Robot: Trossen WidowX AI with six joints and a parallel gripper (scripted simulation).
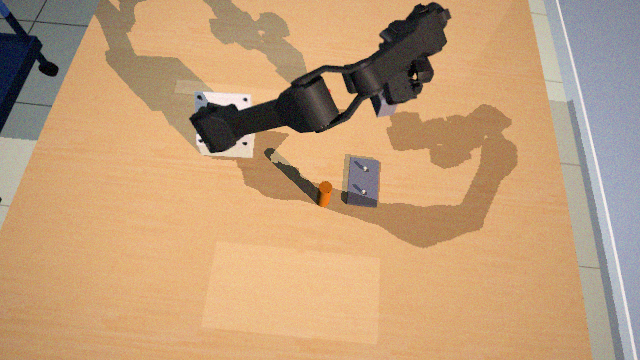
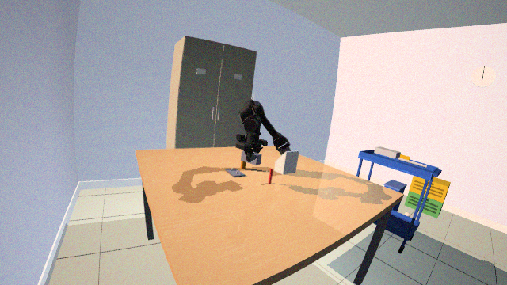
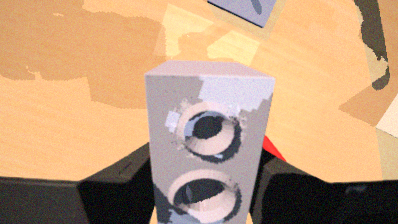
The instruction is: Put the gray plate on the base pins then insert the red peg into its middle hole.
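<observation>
Now: gripper tip 160 mm to the left of the base and 110 mm above it. Also, from my gripper tip: orange cylinder: 220 mm to the right, 80 mm below, 80 mm behind; then gray plate: 30 mm above; then red peg: 120 mm behind, 80 mm below, 20 mm to the left.
</observation>
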